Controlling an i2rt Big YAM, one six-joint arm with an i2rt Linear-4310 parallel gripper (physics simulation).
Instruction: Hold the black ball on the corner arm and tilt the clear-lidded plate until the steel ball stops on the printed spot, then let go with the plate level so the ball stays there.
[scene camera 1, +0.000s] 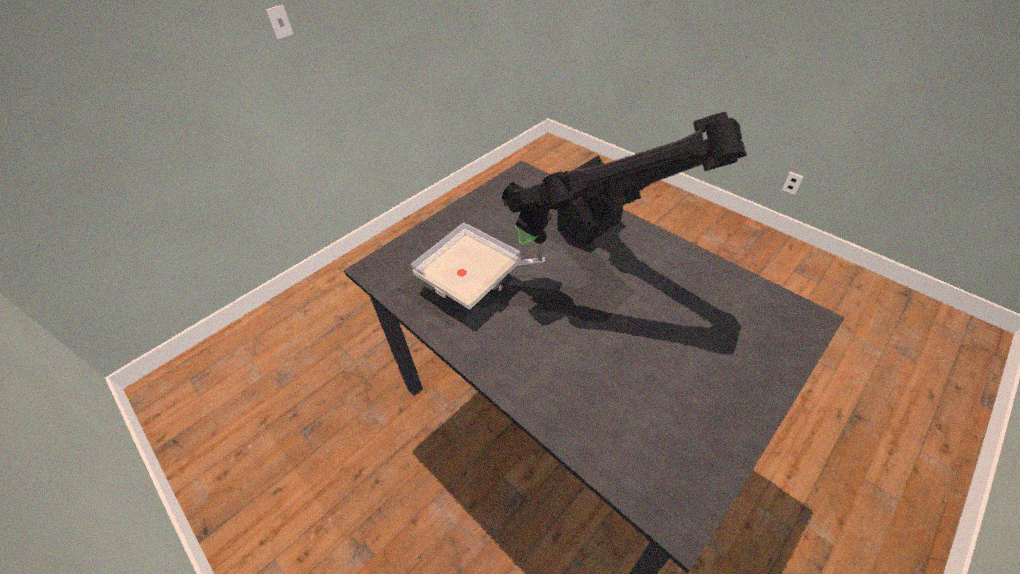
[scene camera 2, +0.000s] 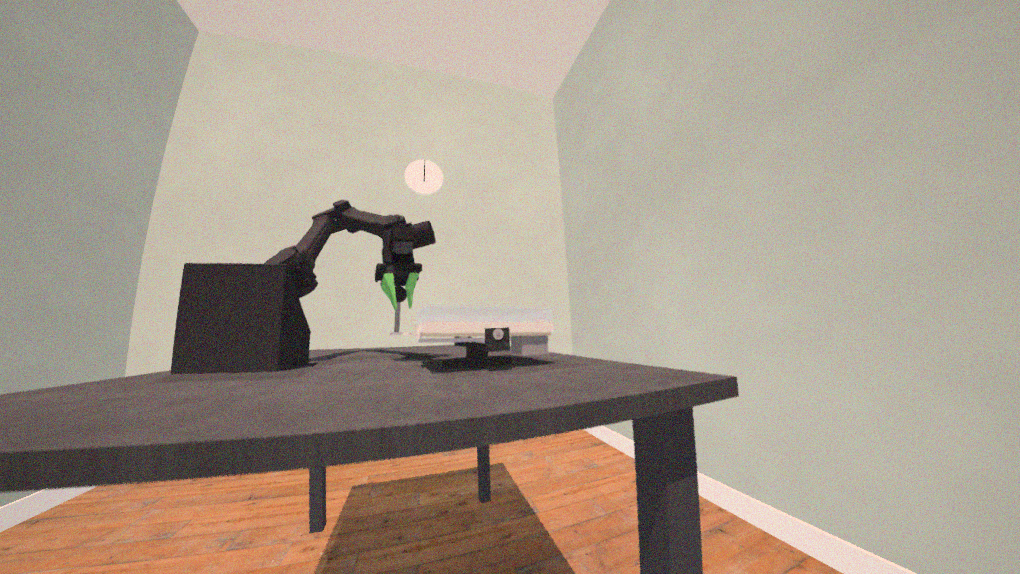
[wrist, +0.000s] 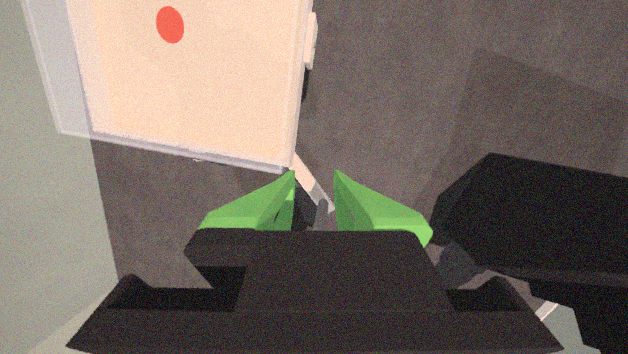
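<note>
The clear-lidded plate (scene camera 1: 492, 262) (scene camera 2: 449, 329) (wrist: 200, 90) has a pale floor and looks close to level; a slight tilt is hard to tell. Its red printed spot (scene camera 1: 461, 272) (wrist: 170, 25) shows through the lid. I cannot make out the steel ball in any view. The corner arm (scene camera 1: 529, 262) (wrist: 304, 172) juts from the plate's near corner and carries an upright post (scene camera 2: 397, 319) with the black ball (scene camera 2: 400, 293) (scene camera 1: 539, 237) on top. My gripper (scene camera 2: 402, 306) (wrist: 314, 176) has green fingers shut on the black ball, which is hidden in the wrist view.
The plate rests on a low black stand (scene camera 2: 476, 351) with a dark pivot block (scene camera 2: 492, 340), near one corner of the dark table (scene camera 1: 606, 399) (scene camera 2: 356, 414). A pale block (scene camera 2: 531, 345) shows under the plate's right side. The arm's black pedestal (scene camera 2: 231, 317) stands left of the plate in scene camera 2.
</note>
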